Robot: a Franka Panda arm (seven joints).
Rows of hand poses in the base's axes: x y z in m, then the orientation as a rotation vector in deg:
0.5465 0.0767 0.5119 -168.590 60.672 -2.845
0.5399 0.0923 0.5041 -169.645 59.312 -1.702
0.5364 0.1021 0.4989 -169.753 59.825 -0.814
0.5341 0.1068 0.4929 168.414 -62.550 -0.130
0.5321 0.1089 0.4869 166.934 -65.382 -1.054
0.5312 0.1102 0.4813 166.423 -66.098 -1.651
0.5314 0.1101 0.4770 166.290 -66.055 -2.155
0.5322 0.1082 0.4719 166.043 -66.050 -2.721
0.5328 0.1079 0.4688 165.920 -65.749 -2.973
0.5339 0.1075 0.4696 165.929 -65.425 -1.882
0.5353 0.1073 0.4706 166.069 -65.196 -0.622
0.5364 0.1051 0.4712 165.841 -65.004 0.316
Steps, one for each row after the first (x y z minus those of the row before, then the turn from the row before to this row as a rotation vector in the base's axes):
-0.0066 0.0156 -0.0078 -0.264 0.867 1.040
-0.0035 0.0098 -0.0052 -0.061 0.623 -0.287
-0.0023 0.0047 -0.0060 -0.129 0.683 -1.925
-0.0020 0.0021 -0.0060 -0.145 0.678 -2.028
-0.0009 0.0013 -0.0056 -0.058 0.430 -0.547
0.0002 -0.0001 -0.0043 -0.005 0.350 -0.007
0.0008 -0.0019 -0.0051 -0.074 0.421 -0.056
0.0006 -0.0003 -0.0031 -0.142 0.235 0.152
0.0011 -0.0004 0.0008 -0.370 -0.603 0.207
0.0014 -0.0002 0.0010 -0.259 -0.765 0.181
0.0011 -0.0022 0.0006 -0.483 -0.457 0.071

